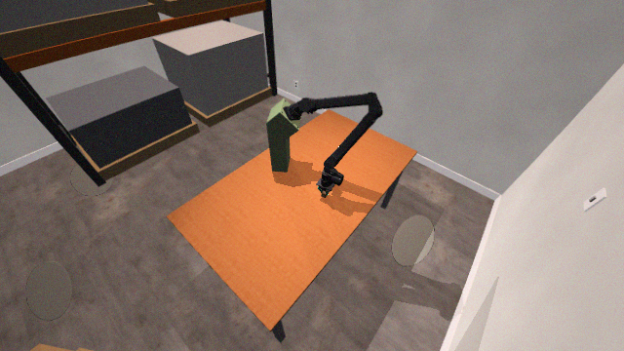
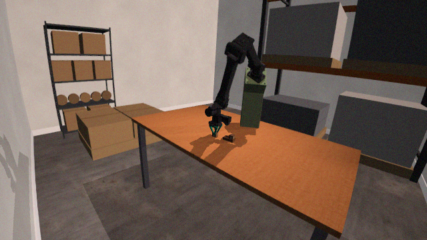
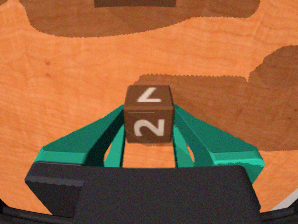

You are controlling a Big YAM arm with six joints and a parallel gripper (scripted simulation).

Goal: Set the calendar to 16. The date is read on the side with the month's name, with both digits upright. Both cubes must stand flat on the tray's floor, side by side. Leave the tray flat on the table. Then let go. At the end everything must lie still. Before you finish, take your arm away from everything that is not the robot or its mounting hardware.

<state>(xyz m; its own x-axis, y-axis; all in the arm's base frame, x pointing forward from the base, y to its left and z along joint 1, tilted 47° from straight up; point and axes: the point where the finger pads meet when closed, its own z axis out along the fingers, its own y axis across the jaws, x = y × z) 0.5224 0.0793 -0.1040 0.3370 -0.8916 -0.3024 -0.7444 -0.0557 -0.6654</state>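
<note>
The brown calendar cube is 1 cm below my hand. From my hand the other things lie so: dark calendar tray 10 cm to the left, 5 cm behind, 1 cm below.
</note>
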